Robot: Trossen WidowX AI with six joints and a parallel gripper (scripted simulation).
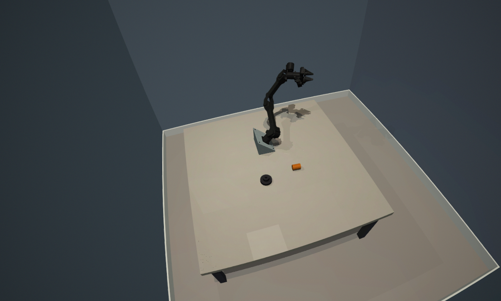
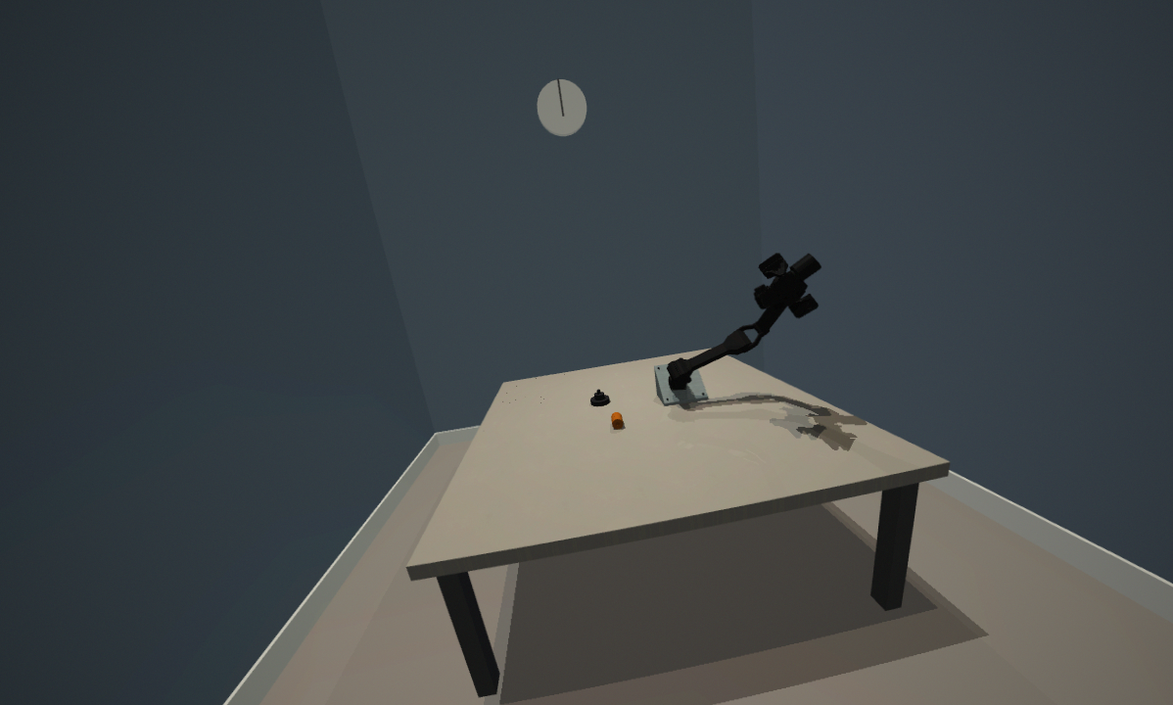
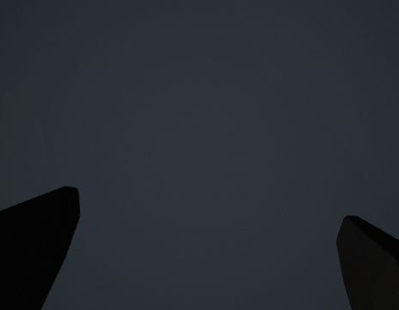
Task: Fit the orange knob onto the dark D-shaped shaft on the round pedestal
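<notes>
The orange knob is 50 cm ahead of my gripper tip, 24 cm to the right of it and 43 cm below it. Also, from my gripper tip: dark round pedestal (57 cm ahead, 48 cm to the right, 42 cm below).
</notes>
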